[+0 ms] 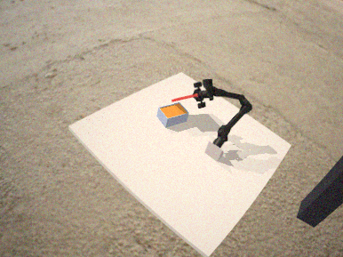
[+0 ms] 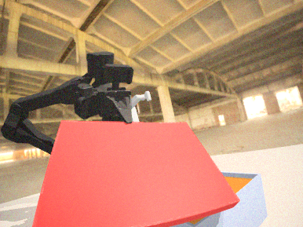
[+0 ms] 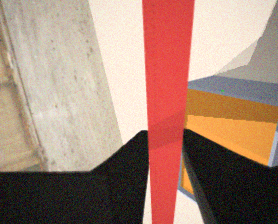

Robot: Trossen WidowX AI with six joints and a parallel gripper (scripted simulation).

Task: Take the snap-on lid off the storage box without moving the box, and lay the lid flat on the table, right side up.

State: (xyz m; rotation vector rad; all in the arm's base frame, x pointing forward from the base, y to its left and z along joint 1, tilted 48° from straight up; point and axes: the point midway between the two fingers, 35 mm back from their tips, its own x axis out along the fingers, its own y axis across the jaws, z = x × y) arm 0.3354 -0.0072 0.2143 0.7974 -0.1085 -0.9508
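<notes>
My gripper tip is now 50 mm above the red lid, 40 mm to the left of it and 40 mm short of it. Round my gripper tip: storage box (190 mm below, 90 mm ahead, 80 mm to the left).
</notes>
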